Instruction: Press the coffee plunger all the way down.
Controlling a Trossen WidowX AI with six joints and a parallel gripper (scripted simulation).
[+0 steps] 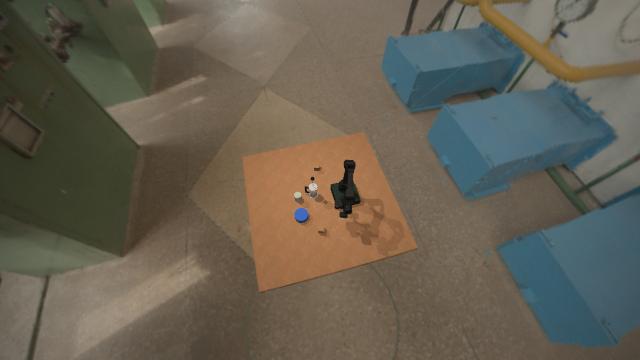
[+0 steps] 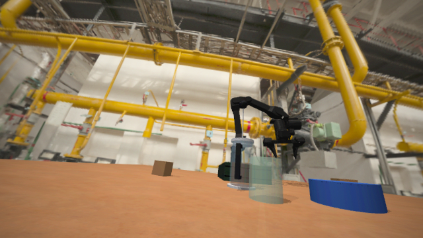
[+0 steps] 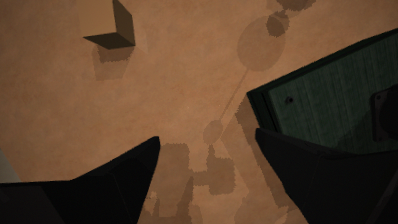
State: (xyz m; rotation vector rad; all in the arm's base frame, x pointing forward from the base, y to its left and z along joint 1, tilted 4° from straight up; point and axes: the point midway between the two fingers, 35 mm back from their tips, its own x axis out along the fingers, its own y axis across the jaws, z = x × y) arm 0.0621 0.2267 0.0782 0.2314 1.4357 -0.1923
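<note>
Right now the coffee press is 260 mm to the right of my gripper tip, 210 mm ahead of it and 20 mm above it.
</note>
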